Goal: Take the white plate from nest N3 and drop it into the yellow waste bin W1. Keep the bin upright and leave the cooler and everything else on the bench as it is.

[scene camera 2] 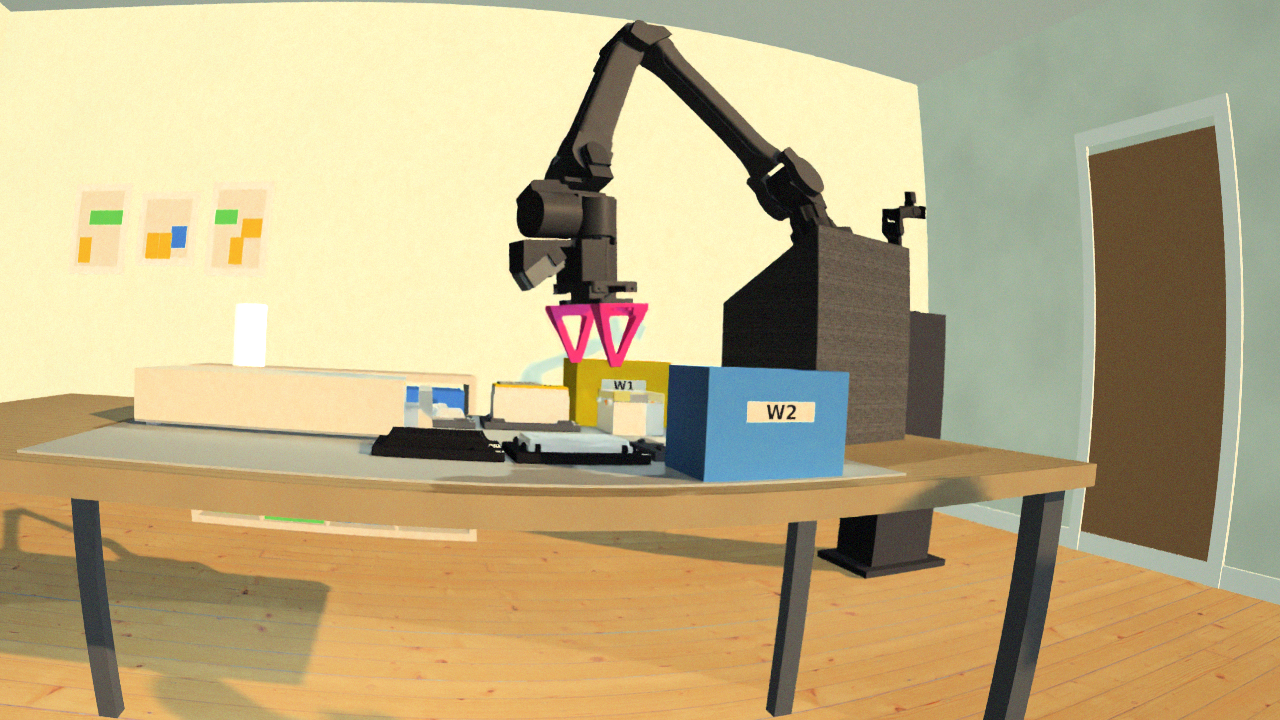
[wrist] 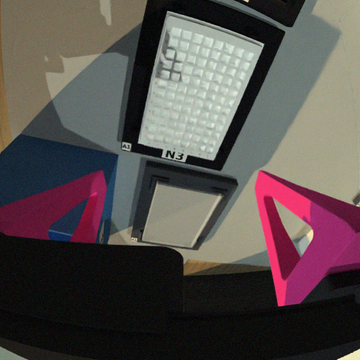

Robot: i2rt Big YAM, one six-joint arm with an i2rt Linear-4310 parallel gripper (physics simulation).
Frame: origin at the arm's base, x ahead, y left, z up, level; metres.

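Seen in the pictures: gripper, fingertip midpoint: [scene camera 2: 594,364]; arm's base at its link origin: [scene camera 2: 822,253].
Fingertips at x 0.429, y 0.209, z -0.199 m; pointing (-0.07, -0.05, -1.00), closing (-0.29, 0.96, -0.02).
Pixels of each thing's top centre, then the offset from my fingertips to it. "pt": a spot on its surface instead.
- white plate at its top centre: [scene camera 2: 573,437] dy -0.009, dx +0.022, dz -0.090 m
- black nest N3 at its top centre: [scene camera 2: 573,440] dy -0.009, dx +0.022, dz -0.094 m
- yellow waste bin W1 at a spot on its surface: [scene camera 2: 577,394] pt dy -0.458, dx -0.074, dz -0.060 m
- blue bin W2 at its top centre: [scene camera 2: 759,368] dy +0.116, dx -0.166, dz +0.004 m
- black nest at a spot on its surface: [scene camera 2: 438,444] pt dy +0.030, dx +0.194, dz -0.101 m
- long cream unit at its top centre: [scene camera 2: 274,372] dy -0.206, dx +0.460, dz -0.033 m
- cream box at its top centre: [scene camera 2: 528,382] dy -0.398, dx +0.024, dz -0.039 m
- pale box at its top centre: [scene camera 2: 631,391] dy -0.368, dx -0.148, dz -0.047 m
The white plate [scene camera 2: 572,442] [wrist: 200,92] lies flat in the black nest N3 [scene camera 2: 581,457] [wrist: 131,100], with rows of small wells on its top. My gripper [scene camera 2: 595,362] [wrist: 180,178] is open and empty, pink fingers pointing down, high above the bench. In the wrist view the plate lies beyond the fingertips, towards the top of the view. The yellow waste bin W1 [scene camera 2: 577,394] stands upright behind a pale box in the scene view, its lower part partly hidden; it does not show clearly in the wrist view.
The blue bin W2 [scene camera 2: 760,425] [wrist: 55,165] stands beside the nests. An empty dark nest [wrist: 143,200] lies next to N3. Another black nest [scene camera 2: 438,444] [wrist: 280,10] lies on N3's other side. A long cream unit [scene camera 2: 268,398], a cream box [scene camera 2: 529,402] and the pale box [scene camera 2: 623,414] stand behind.
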